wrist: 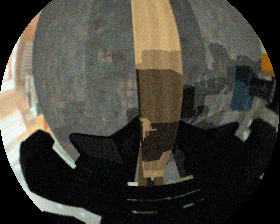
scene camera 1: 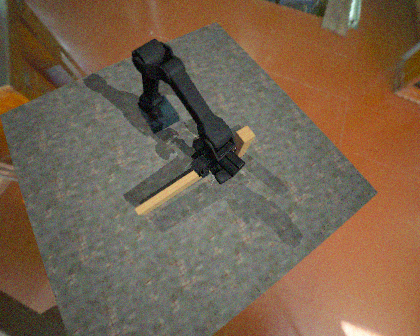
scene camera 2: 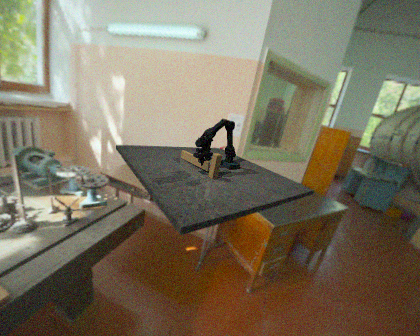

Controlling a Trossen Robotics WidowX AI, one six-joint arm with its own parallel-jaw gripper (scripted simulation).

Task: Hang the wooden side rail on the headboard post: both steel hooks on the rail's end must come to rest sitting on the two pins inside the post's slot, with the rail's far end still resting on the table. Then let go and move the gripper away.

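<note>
In the pictures: the gripper, a wooden side rail. Wrist view: gripper too.
</note>
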